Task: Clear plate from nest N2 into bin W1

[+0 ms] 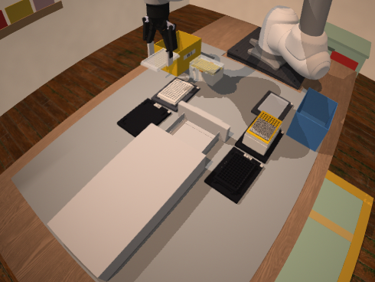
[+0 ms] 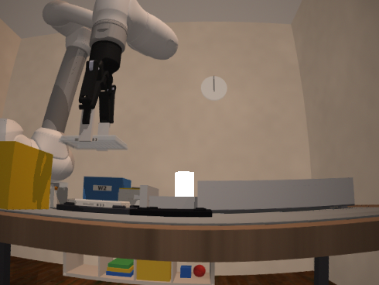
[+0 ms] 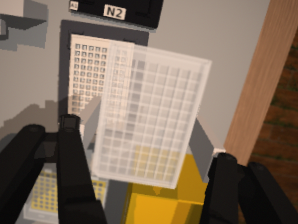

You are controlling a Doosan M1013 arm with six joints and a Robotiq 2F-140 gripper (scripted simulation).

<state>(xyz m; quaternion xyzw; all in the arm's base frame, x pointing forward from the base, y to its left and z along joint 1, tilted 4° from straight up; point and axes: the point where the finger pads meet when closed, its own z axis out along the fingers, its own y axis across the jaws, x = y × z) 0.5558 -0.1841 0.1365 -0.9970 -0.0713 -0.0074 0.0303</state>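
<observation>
My gripper is now 180 mm past the yellow bin W1, 90 mm to the left of it and 130 mm above it. Also, from my hand: white plate (20 mm behind, 70 mm to the left, 150 mm below); black nest N2 (160 mm ahead, 80 mm to the left, 160 mm below); clear plate (20 mm below).
</observation>
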